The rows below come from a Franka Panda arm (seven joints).
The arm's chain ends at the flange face. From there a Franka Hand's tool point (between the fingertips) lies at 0.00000 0.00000 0.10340 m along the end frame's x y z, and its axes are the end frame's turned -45 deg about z.
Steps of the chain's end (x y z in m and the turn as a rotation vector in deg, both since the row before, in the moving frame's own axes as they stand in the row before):
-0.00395, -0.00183, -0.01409, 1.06, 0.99, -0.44
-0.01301, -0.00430, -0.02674, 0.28, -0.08, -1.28
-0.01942, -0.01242, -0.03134, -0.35, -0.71, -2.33
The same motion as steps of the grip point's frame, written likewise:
0.00112, -0.00419, -0.01412, 0.05, 1.45, -0.44
-0.00591, -0.01270, -0.02674, 0.25, 0.14, -1.28
-0.00631, -0.02295, -0.03135, 0.25, -0.75, -2.33

